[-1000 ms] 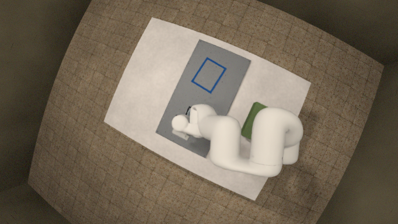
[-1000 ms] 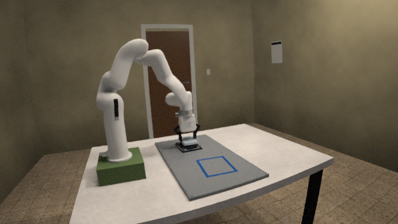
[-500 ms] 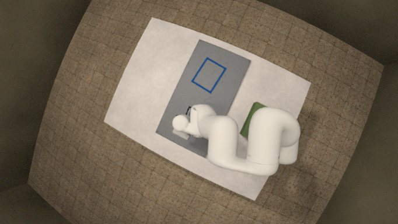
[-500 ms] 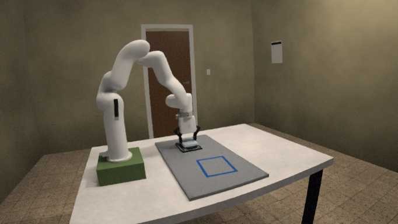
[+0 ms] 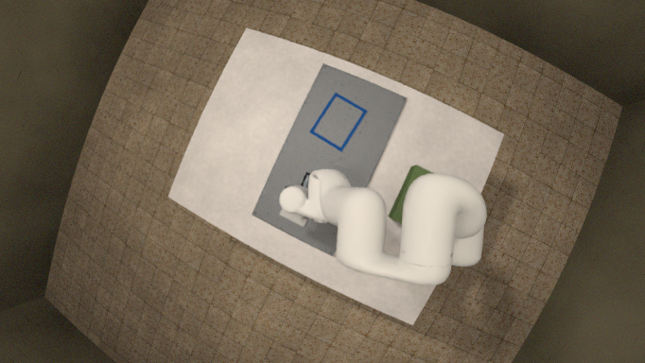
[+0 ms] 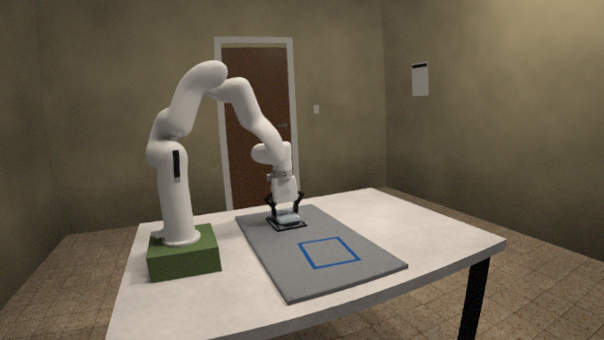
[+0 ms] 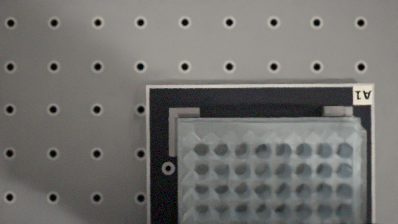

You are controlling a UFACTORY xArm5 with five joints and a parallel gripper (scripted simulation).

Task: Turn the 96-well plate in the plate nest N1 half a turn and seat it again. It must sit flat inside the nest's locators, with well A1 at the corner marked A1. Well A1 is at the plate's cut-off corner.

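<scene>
My hand is 1 cm above the 96-well plate. From my hand the other things lie so: plate nest (4 cm below).
</scene>
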